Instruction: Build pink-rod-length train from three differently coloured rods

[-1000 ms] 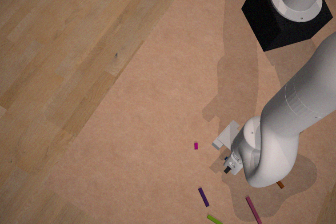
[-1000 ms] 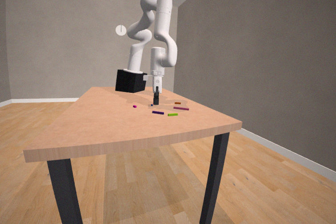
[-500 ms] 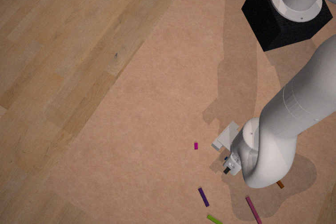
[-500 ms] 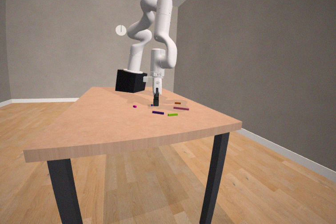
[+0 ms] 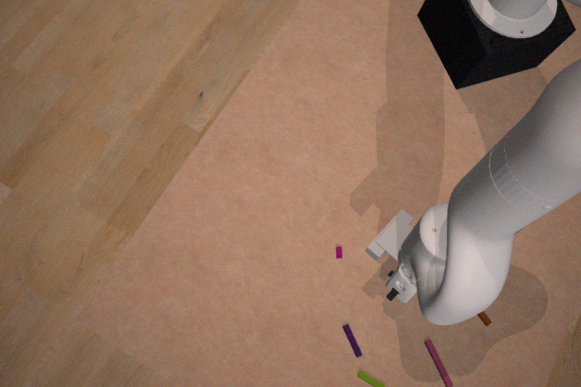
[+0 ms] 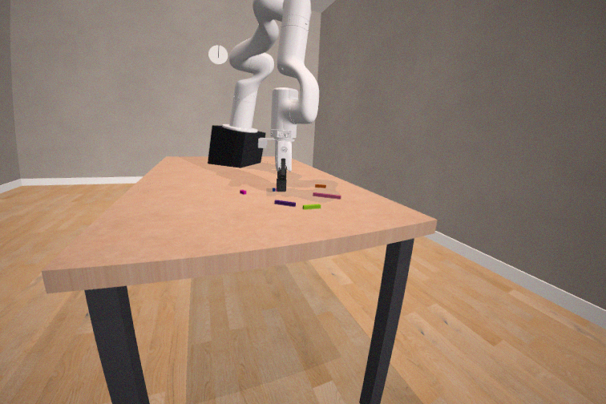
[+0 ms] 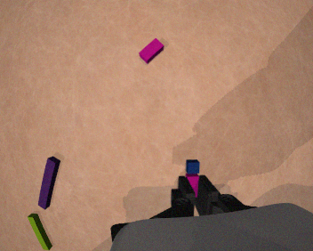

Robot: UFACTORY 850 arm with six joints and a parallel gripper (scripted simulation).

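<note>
Now: hand 2 cm to the left of the blue rod and 2 cm above it. Round my hand: purple rod (14 cm ahead, 2 cm below); orange rod (15 cm to the left, 5 cm behind, 2 cm below); pink rod (14 cm to the left, 7 cm ahead, 2 cm below).
</note>
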